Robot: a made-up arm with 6 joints. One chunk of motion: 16 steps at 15 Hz.
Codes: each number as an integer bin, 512 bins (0 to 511) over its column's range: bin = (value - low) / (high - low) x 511, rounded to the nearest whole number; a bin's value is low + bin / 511 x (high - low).
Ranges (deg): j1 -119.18..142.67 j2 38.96..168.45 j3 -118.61..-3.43 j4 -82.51..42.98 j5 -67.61..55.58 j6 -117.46..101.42
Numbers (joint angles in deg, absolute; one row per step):
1: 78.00 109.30 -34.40 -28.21 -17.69 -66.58
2: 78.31 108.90 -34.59 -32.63 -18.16 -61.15
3: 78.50 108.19 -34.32 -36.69 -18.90 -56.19
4: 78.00 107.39 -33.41 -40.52 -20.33 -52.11
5: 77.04 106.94 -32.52 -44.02 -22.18 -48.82
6: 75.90 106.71 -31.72 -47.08 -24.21 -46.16
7: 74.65 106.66 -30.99 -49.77 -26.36 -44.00
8: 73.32 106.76 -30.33 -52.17 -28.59 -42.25
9: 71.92 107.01 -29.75 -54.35 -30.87 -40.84
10: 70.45 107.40 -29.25 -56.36 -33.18 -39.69
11: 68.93 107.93 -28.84 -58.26 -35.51 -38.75
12: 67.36 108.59 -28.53 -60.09 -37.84 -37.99
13: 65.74 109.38 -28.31 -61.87 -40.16 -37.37
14: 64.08 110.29 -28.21 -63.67 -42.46 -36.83
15: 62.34 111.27 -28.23 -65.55 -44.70 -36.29
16: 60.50 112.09 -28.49 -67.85 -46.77 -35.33
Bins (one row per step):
1: 385 278 374 221 207 119
2: 385 276 373 203 205 131
3: 386 273 374 187 202 143
4: 385 270 378 171 196 153
5: 383 268 382 157 188 160
6: 381 267 385 144 180 166
7: 378 267 389 133 171 172
8: 376 268 392 124 162 176
9: 373 269 394 115 152 179
10: 370 270 396 106 143 182
11: 367 272 398 99 133 184
12: 364 275 400 91 123 186
13: 361 278 401 84 114 187
14: 358 281 401 77 104 188
15: 354 285 401 69 95 190
16: 351 289 400 60 86 192

